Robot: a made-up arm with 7 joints.
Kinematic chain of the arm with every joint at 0, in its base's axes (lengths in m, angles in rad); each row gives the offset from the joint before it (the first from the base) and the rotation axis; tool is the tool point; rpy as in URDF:
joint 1: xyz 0 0 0 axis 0.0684 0.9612 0.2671
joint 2: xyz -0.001 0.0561 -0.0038 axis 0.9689 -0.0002 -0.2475
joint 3: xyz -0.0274 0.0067 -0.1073 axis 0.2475 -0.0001 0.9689
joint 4: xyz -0.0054 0 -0.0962 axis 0.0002 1 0
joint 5: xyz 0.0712 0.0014 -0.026 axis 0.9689 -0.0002 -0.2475
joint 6: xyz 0.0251 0 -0.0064 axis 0.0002 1 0
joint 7: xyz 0.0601 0 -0.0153 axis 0.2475 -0.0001 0.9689
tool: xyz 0 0 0 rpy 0 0.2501 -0.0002
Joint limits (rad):
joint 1: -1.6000..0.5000
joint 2: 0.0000..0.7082
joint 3: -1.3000..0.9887
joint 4: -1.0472..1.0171
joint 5: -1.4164..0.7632
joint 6: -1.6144..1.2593
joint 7: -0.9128..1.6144
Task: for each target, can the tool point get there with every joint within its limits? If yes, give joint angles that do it. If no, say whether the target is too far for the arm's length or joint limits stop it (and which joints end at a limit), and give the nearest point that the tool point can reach.
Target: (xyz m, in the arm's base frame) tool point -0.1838 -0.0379 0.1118
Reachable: no: joint limits stop it (at a limit: joint 1, joint 2, joint 3, joint 4, joint 5) | nearest point -0.0841 0.0036 -0.0507 | short by 0.195 m
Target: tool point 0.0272 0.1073 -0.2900
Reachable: yes | joints 0.1774 0.4225 -0.1867 0.0701 -1.0505 0.8501 0.6460
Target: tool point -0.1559 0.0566 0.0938
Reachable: no: joint limits stop it (at a limit: joint 1, joint 2, joint 3, joint 4, joint 5) | nearest point -0.1010 0.0780 -0.0522 | short by 0.157 m
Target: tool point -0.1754 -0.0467 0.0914
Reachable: no: joint limits stop it (at a limit: joint 1, joint 2, joint 3, joint 4, joint 5) | nearest point -0.0832 0.0031 -0.0503 | short by 0.176 m
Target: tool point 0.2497 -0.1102 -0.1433
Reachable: yes | joints -1.1979 0.1173 -0.9703 0.3596 -1.1150 0.6236 0.5445
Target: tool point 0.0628 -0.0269 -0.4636
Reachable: no: too far | nearest point 0.0502 -0.0075 -0.3594 | short by 0.107 m
